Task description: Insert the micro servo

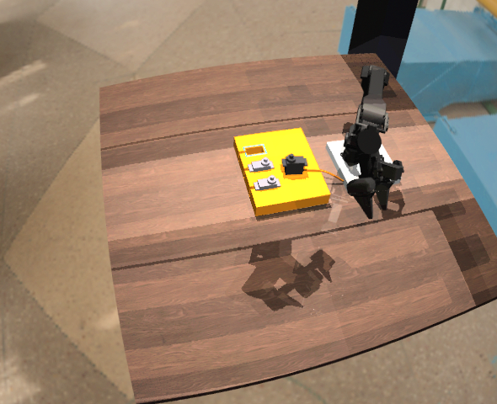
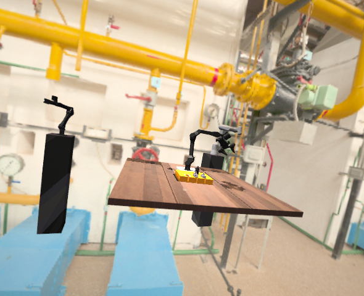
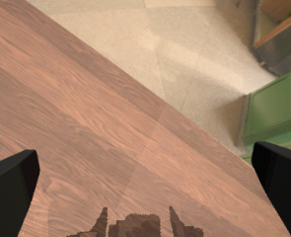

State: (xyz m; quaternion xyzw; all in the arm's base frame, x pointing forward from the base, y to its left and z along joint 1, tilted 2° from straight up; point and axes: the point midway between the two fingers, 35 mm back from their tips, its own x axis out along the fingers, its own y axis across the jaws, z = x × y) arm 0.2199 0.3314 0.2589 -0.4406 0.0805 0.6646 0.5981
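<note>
The orange deck is 40 cm to the right of my gripper tip, 25 cm below it and 1 cm behind it.
</note>
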